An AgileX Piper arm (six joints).
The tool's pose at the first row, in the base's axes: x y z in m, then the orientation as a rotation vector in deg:
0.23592, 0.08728, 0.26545, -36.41, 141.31, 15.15
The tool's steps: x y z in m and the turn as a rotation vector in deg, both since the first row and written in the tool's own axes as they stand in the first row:
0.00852, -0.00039, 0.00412, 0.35, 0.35, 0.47
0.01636, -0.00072, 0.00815, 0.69, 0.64, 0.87
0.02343, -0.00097, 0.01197, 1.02, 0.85, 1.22
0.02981, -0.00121, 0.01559, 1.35, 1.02, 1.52
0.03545, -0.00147, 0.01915, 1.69, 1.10, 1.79
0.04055, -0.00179, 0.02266, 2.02, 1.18, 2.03
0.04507, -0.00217, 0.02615, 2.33, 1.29, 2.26
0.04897, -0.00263, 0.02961, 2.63, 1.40, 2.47
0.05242, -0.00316, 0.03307, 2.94, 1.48, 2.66
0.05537, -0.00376, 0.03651, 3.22, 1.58, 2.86
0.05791, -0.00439, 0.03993, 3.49, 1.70, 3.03
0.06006, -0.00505, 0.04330, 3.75, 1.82, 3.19
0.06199, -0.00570, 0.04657, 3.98, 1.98, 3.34
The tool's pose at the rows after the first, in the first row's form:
0.23194, 0.08500, 0.25716, -35.79, 141.82, 14.81
0.22838, 0.08300, 0.24934, -35.24, 142.24, 14.46
0.22523, 0.08130, 0.24214, -34.72, 142.56, 14.13
0.22248, 0.07981, 0.23550, -34.26, 142.82, 13.79
0.22025, 0.07856, 0.22934, -33.81, 142.99, 13.44
0.21841, 0.07745, 0.22352, -33.40, 143.14, 13.10
0.21701, 0.07651, 0.21805, -33.01, 143.32, 12.77
0.21609, 0.07572, 0.21296, -32.66, 143.48, 12.45
0.21552, 0.07505, 0.20813, -32.31, 143.61, 12.11
0.21534, 0.07450, 0.20359, -31.97, 143.77, 11.81
0.21547, 0.07407, 0.19931, -31.68, 143.93, 11.51
0.21586, 0.07375, 0.19529, -31.40, 144.09, 11.21
0.21637, 0.07349, 0.19148, -31.16, 144.28, 10.94

